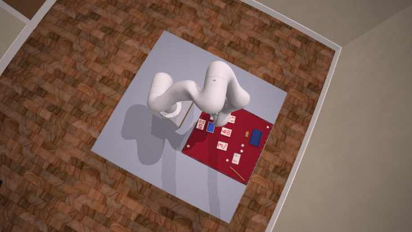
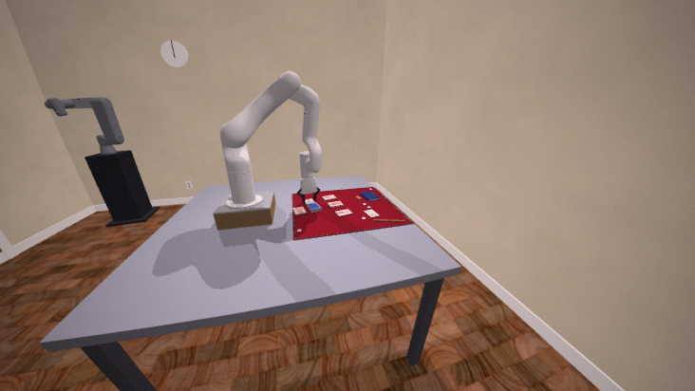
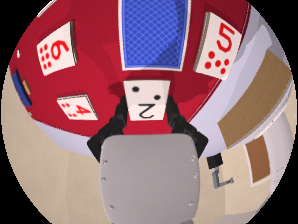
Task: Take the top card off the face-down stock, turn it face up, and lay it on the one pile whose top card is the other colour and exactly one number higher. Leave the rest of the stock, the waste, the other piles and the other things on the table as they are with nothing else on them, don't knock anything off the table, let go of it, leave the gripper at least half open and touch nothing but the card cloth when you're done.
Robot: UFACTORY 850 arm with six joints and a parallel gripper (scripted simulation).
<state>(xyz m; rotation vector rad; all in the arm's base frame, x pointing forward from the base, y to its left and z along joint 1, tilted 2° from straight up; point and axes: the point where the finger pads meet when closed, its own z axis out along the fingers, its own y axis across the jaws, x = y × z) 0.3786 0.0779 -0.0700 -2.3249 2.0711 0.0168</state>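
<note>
My hand is 19 cm short of the red card cloth, 14 cm to the left of it and 3 cm above it. From my hand the other things lie so: pencil (36 cm ahead, 40 cm to the right, 1 cm below); then card (8 cm behind, 12 cm to the right, 1 cm below).
</note>
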